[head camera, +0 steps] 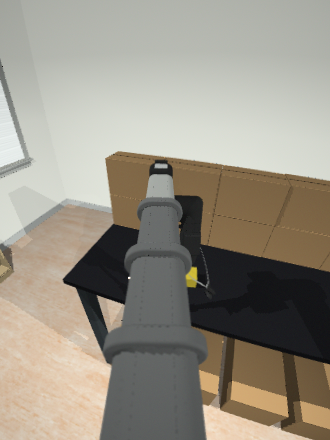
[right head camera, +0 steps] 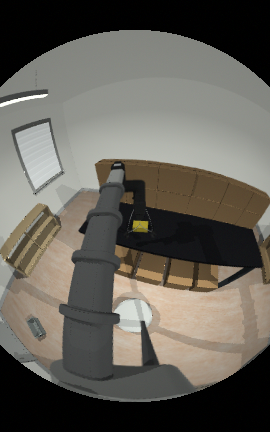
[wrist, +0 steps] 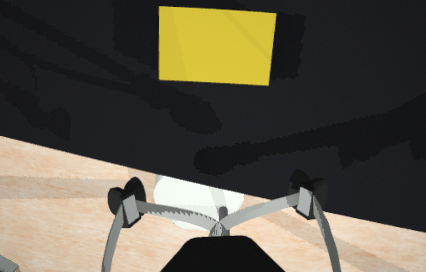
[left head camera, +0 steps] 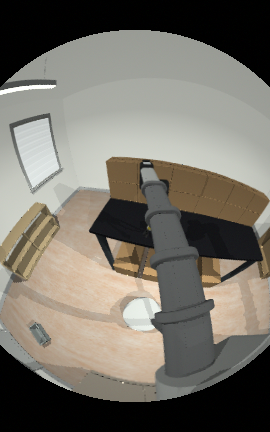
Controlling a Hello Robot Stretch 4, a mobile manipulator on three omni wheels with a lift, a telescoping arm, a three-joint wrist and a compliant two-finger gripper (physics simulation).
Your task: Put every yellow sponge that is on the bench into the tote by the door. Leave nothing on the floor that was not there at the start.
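A yellow sponge (head camera: 192, 277) (right head camera: 140, 226) (wrist: 217, 46) lies on the black bench (head camera: 100, 250) (right head camera: 220, 240) (wrist: 350, 75); the arm partly hides it in the head view. My gripper (right head camera: 140, 233) (wrist: 217, 189) is open and empty, its two fingertips wide apart. In the wrist view the fingertips show below the sponge, by the bench's edge, and do not touch it. The arm hides part of the gripper in the head view. A small grey open tote (left head camera: 39, 334) (right head camera: 36, 327) stands on the floor at the lower left of both side head views.
Brown boxes (head camera: 250, 192) (left head camera: 187, 187) (right head camera: 175, 182) form a wall along the bench's back. More open brown boxes (head camera: 255, 375) (right head camera: 150, 270) stand under the bench. A wooden shelf unit (left head camera: 22, 227) (right head camera: 22, 225) stands at the left. A white round shape (left head camera: 137, 314) (right head camera: 134, 315) shows in front of the bench.
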